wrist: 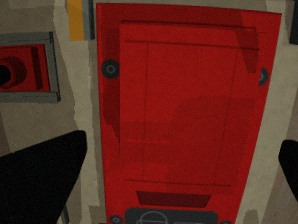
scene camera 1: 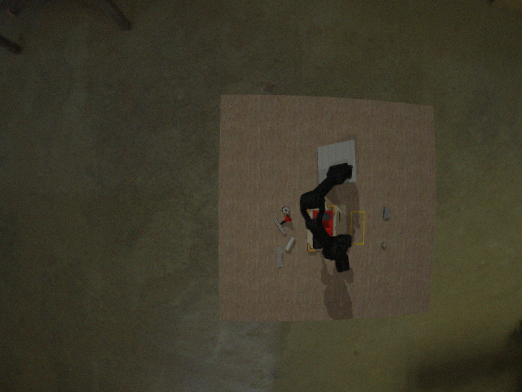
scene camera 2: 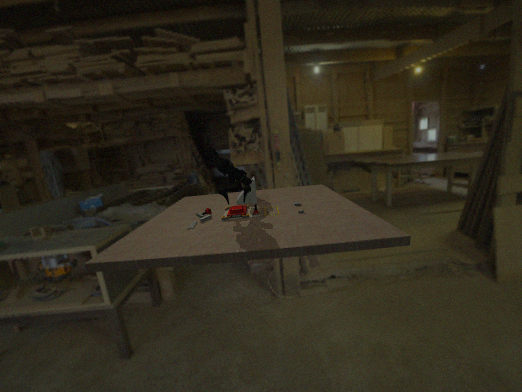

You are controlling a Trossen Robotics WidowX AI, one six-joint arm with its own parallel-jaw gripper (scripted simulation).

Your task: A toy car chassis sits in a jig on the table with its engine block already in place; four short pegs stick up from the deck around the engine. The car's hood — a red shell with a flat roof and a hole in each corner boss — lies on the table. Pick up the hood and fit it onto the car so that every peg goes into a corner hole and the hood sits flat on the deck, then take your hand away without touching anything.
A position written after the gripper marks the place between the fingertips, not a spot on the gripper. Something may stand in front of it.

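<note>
A red hood [wrist: 186, 97] is part of the robot's scene, while the gripper [wrist: 184, 145] is open and holds nothing.
</note>
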